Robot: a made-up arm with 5 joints.
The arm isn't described. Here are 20 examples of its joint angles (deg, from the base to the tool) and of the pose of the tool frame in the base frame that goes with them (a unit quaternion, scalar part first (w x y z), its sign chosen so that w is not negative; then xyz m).
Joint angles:
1: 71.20 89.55 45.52 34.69 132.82
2: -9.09 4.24 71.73 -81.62 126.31
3: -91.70 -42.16 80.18 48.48 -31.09
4: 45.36 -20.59 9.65 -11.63 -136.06
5: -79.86 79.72 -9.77 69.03 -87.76
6: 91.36 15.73 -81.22 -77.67 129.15
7: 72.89 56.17 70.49 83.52 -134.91
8: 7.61 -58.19 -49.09 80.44 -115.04
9: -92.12 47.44 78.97 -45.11 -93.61
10: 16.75 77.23 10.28 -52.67 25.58
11: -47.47 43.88 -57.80 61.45 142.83
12: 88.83 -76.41 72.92 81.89 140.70
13: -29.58 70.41 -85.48 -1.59 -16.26
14: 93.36 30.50 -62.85 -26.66 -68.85
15: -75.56 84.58 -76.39 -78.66 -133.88
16: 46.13 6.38 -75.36 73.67 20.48
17: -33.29 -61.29 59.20 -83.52 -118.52
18: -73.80 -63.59 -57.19 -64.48 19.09
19: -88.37 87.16 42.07 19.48 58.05
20: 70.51 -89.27 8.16 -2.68 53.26
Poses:
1: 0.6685 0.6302 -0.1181 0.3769 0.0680 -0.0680 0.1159
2: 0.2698 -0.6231 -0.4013 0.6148 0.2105 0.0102 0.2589
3: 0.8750 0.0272 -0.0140 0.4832 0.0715 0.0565 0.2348
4: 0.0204 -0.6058 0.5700 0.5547 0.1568 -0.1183 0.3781
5: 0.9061 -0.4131 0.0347 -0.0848 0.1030 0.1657 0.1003
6: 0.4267 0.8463 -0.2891 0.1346 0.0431 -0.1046 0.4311
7: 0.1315 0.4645 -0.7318 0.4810 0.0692 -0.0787 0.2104
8: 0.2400 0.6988 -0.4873 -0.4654 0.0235 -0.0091 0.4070
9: 0.9964 0.0756 0.0056 -0.0372 0.0690 0.1148 0.1634
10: 0.8851 -0.1566 -0.4357 0.0467 0.2601 -0.0748 0.1035
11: 0.0611 0.2618 0.2503 -0.9301 0.2473 0.1845 0.2754
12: 0.9050 -0.0928 0.0401 0.4132 0.0461 -0.0255 0.2409
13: 0.5947 0.3303 -0.7309 0.0548 0.3215 0.1329 0.2661
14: 0.0349 -0.1816 -0.9464 -0.2649 0.0324 -0.2246 0.3920
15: 0.1461 0.9468 0.2735 -0.0862 0.1399 0.2572 0.2288
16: 0.7129 -0.3582 -0.5752 -0.1807 0.1596 -0.1242 0.4123
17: 0.0275 0.9748 -0.2197 -0.0266 0.0998 0.0100 0.3515
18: 0.5220 -0.3241 0.5908 0.5229 0.0330 -0.1403 0.3659
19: 0.2720 -0.1397 0.4699 0.8281 0.0755 0.0801 0.1007
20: 0.0533 -0.8690 -0.4918 -0.0094 0.0250 0.0558 0.3759
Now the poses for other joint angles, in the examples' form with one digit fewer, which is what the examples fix.
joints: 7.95 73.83 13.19 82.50 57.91
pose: 0.705 0.335 0.545 0.308 0.193 -0.033 0.128
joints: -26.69 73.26 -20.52 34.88 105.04
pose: 0.431 -0.013 -0.016 0.902 0.269 0.090 0.113
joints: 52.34 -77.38 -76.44 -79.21 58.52
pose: 0.948 0.257 0.186 0.028 -0.057 0.129 0.273
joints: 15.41 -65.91 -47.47 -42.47 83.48
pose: 0.458 0.624 0.561 0.293 -0.072 0.022 0.389
